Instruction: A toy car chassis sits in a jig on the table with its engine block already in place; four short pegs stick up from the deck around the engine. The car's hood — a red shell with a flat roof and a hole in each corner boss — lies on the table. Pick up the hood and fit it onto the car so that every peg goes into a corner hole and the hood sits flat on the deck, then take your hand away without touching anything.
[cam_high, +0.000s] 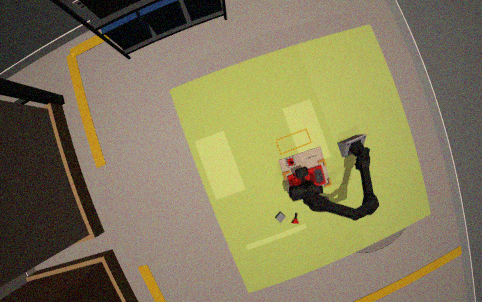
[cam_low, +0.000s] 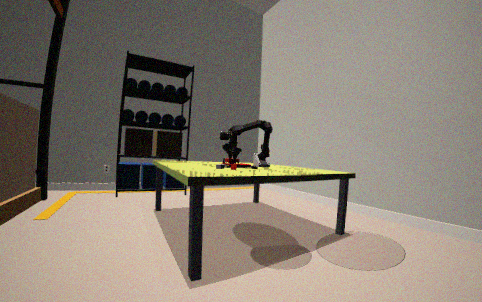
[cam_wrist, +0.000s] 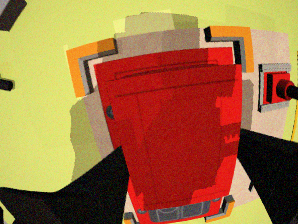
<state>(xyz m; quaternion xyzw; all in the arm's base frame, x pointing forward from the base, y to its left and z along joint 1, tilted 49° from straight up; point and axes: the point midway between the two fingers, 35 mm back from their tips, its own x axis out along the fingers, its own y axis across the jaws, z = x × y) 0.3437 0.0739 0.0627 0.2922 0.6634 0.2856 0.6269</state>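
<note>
The red hood is 10 mm above my gripper tip. From my gripper tip the other things lie so: grey engine block 20 mm below; jig 40 mm below, 40 mm behind, 20 mm to the right.
</note>
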